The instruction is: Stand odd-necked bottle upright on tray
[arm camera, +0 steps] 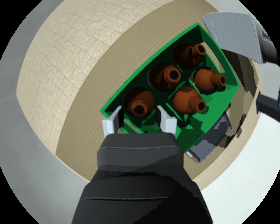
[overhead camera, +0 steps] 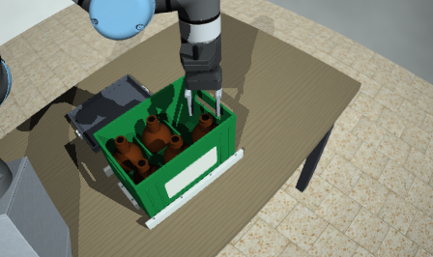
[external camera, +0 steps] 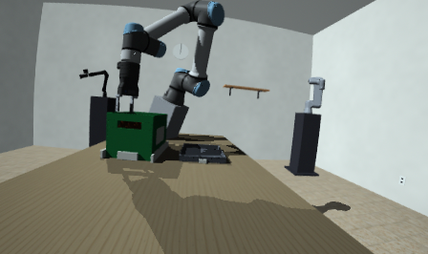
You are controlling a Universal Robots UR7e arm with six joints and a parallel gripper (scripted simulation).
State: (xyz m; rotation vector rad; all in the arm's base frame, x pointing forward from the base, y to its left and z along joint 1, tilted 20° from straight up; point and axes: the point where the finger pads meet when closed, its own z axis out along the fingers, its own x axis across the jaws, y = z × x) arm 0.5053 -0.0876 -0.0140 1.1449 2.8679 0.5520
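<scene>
Right now my hand is 110 mm above the crate, 90 mm past it and 40 mm to the right of it. Also, from my hand: dark grey tray 320 mm to the left, 190 mm below, 130 mm behind.
</scene>
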